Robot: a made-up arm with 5 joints. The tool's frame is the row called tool.
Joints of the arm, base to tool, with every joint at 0 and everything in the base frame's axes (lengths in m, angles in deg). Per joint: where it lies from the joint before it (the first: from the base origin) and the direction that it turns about. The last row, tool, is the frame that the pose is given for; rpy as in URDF.
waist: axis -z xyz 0.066 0 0.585
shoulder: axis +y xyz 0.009 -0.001 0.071
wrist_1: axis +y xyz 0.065 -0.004 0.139
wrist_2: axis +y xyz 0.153 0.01 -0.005
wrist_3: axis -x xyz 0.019 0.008 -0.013
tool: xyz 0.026 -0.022 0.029 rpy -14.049 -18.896 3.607
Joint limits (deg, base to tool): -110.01..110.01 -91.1..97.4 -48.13..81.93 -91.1..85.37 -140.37..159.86
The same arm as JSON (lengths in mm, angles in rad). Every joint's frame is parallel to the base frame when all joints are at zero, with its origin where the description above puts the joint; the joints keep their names.
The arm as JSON. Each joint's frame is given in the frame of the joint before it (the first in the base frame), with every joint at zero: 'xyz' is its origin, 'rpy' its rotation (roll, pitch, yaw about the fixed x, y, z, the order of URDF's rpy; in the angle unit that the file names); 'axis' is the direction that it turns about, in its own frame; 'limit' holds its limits. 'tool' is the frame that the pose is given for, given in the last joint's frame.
{"units": {"length": "mm", "angle": "rad"}, "joints": [
  {"name": "waist", "type": "revolute", "origin": {"xyz": [66.0, 0.0, 585.0], "rpy": [0.0, 0.0, 0.0]}, "axis": "-z", "limit": {"lower": -1.92, "upper": 1.92}},
  {"name": "shoulder", "type": "revolute", "origin": {"xyz": [9.0, -1.0, 71.0], "rpy": [0.0, 0.0, 0.0]}, "axis": "+y", "limit": {"lower": -1.59, "upper": 1.7}},
  {"name": "wrist_1", "type": "revolute", "origin": {"xyz": [65.0, -4.0, 139.0], "rpy": [0.0, 0.0, 0.0]}, "axis": "+y", "limit": {"lower": -0.84, "upper": 1.4299}},
  {"name": "wrist_2", "type": "revolute", "origin": {"xyz": [153.0, 10.0, -5.0], "rpy": [0.0, 0.0, 0.0]}, "axis": "+y", "limit": {"lower": -1.59, "upper": 1.49}},
  {"name": "wrist_3", "type": "revolute", "origin": {"xyz": [19.0, 8.0, -13.0], "rpy": [0.0, 0.0, 0.0]}, "axis": "-x", "limit": {"lower": -2.4499, "upper": 2.7901}}
], "tool": {"origin": {"xyz": [26.0, -22.0, 29.0], "rpy": [-0.2452, -0.3298, 0.063]}}}

